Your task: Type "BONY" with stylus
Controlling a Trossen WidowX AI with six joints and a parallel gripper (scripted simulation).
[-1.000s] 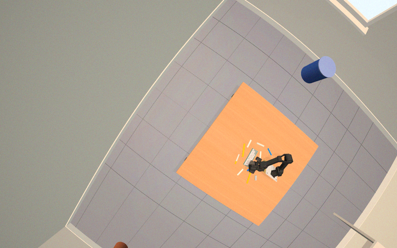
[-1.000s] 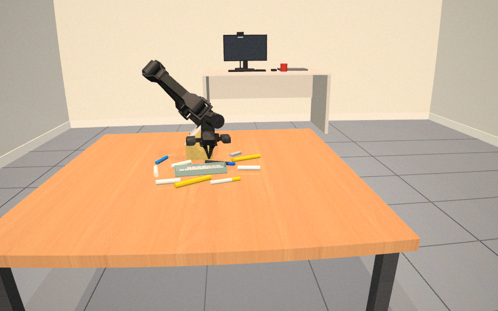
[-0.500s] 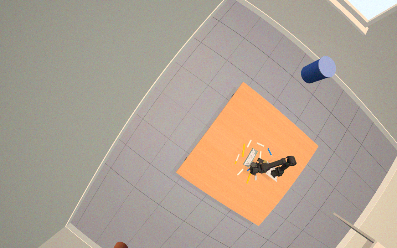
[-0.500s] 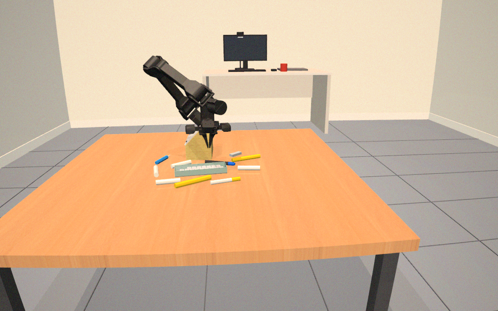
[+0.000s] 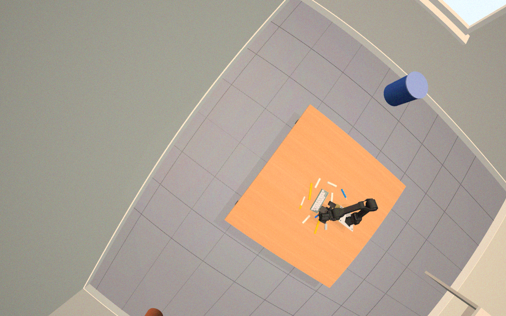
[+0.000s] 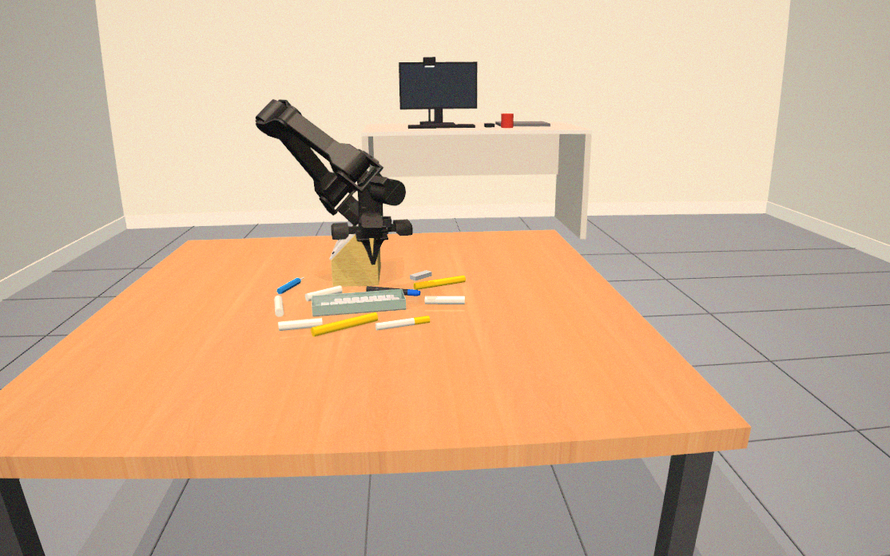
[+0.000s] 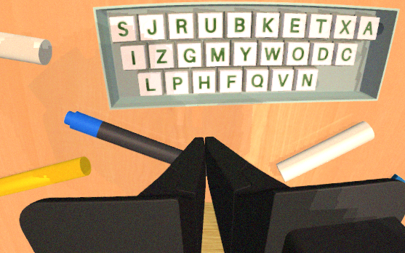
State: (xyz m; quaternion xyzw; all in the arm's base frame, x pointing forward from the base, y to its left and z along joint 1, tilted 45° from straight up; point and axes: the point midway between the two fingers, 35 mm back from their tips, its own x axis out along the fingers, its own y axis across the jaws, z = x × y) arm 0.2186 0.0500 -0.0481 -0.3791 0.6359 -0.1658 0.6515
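Now: the blue stylus 120 mm behind my gripper tip, 240 mm to the right of it and 90 mm below it. From my gripper tip the other things lie so: blue-capped dark pen: 50 mm behind, 60 mm to the left, 90 mm below; N key: 30 mm ahead, 80 mm to the right, 80 mm below; D key: 60 mm ahead, 90 mm to the right, 80 mm below.
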